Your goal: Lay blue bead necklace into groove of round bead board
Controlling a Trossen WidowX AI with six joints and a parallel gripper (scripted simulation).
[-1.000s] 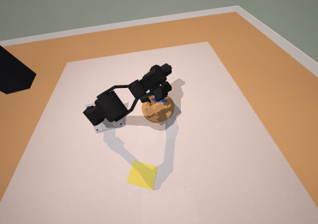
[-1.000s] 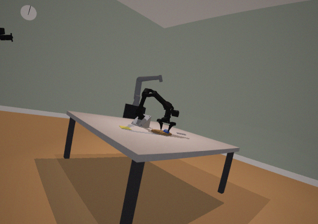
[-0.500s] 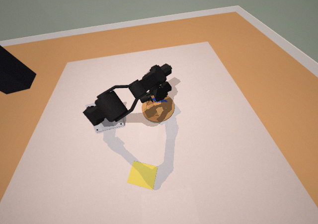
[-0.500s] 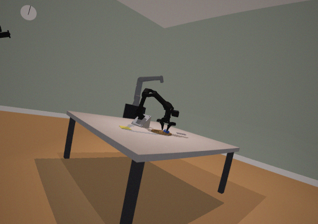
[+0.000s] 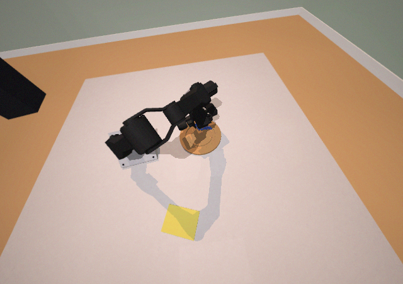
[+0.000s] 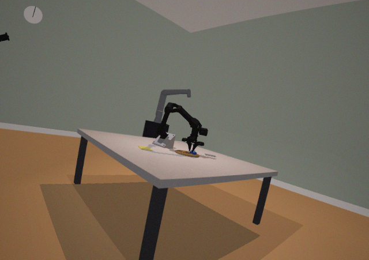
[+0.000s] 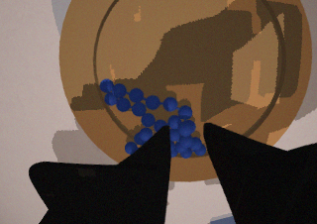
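The round bead board lies 4 cm to the right of my gripper tip and 1 cm below it. The rest, counted from my gripper tip: yellow square patch: 36 cm to the right, 16 cm behind, 2 cm below; then flat grey tile: 27 cm to the left, 4 cm ahead, 2 cm below; then light blue cube: 16 cm to the left, 9 cm behind, 1 cm below.
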